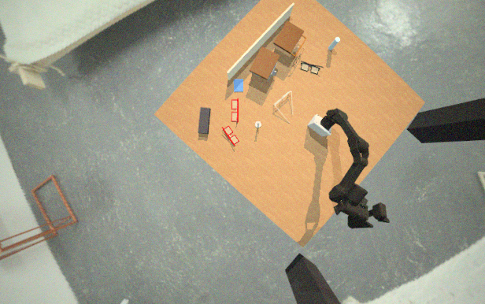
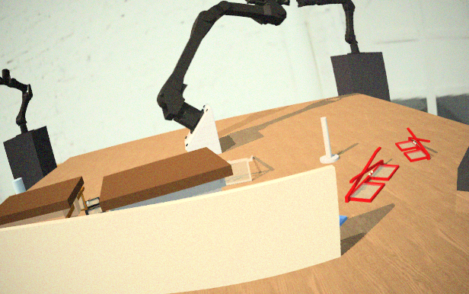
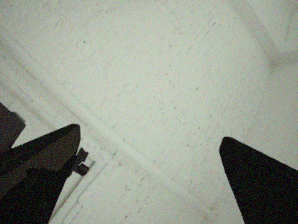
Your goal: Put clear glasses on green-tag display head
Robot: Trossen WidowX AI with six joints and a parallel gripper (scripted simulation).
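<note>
The grey stand is 70 cm ahead of my gripper tip, 6 cm to the right of it and 39 cm below it. The rest, counted from my gripper tip: blue tag (96 cm ahead, 18 cm to the right, 41 cm below); pale blue cylinder (65 cm ahead, 77 cm to the right, 36 cm below); dark block (98 cm ahead, 13 cm to the left, 40 cm below).
</note>
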